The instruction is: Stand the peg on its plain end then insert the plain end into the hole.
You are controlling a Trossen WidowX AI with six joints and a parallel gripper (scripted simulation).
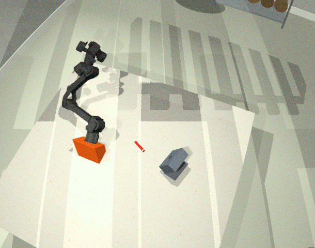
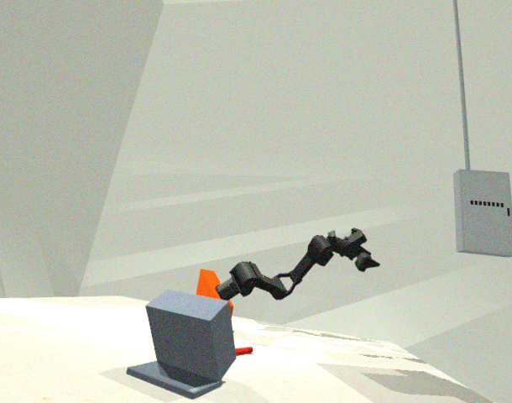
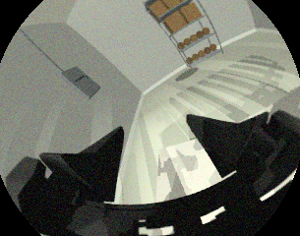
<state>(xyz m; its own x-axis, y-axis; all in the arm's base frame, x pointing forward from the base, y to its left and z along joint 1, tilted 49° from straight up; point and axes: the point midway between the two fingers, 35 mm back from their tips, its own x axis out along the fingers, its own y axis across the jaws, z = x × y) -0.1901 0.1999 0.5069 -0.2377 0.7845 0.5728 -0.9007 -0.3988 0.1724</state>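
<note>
Right now the red peg is 46 cm to the right of my gripper tip, 44 cm ahead of it and 31 cm below it. The rest, counted from my gripper tip: grey-blue panel block 64 cm ahead, 52 cm to the right, 24 cm below.
</note>
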